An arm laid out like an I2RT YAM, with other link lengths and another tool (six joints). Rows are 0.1 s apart.
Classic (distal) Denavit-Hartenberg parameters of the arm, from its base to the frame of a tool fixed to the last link. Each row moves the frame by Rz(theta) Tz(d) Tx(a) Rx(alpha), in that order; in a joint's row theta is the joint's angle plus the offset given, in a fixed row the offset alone. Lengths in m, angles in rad.
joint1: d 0.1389; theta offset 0; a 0.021; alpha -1.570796
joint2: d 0; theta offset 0; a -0.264; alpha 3.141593
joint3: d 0; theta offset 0.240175; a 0.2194; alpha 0
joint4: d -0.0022; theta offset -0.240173; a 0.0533; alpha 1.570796
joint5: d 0.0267; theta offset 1.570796; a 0; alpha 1.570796
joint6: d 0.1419; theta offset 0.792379; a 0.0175; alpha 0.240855
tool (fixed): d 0.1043; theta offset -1.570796; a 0; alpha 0
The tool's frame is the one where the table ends.
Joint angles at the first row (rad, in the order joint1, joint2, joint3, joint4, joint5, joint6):
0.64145, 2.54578, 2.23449, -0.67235, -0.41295, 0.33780
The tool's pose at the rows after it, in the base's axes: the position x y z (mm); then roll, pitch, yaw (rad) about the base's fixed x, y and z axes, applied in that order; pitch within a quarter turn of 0, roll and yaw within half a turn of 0:
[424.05 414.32 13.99 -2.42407 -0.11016 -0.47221]
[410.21 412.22 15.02 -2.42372 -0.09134 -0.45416]
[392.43 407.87 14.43 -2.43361 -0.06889 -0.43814]
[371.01 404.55 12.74 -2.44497 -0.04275 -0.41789]
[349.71 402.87 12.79 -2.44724 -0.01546 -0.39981]
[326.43 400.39 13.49 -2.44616 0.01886 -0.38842]
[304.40 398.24 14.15 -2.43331 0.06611 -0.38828]
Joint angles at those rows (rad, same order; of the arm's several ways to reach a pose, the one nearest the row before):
0.64260, 2.52478, 2.18412, -0.64030, -0.43546, 0.32559
0.64488, 2.47673, 2.09297, -0.60713, -0.45834, 0.32139
0.65023, 2.42370, 1.99264, -0.57889, -0.47665, 0.32139
0.66091, 2.37183, 1.89115, -0.55065, -0.49649, 0.32329
0.67351, 2.31994, 1.79236, -0.51480, -0.51899, 0.33132
0.68685, 2.26120, 1.68174, -0.46826, -0.54456, 0.35115
0.69487, 2.20396, 1.56347, -0.39845, -0.58155, 0.38816

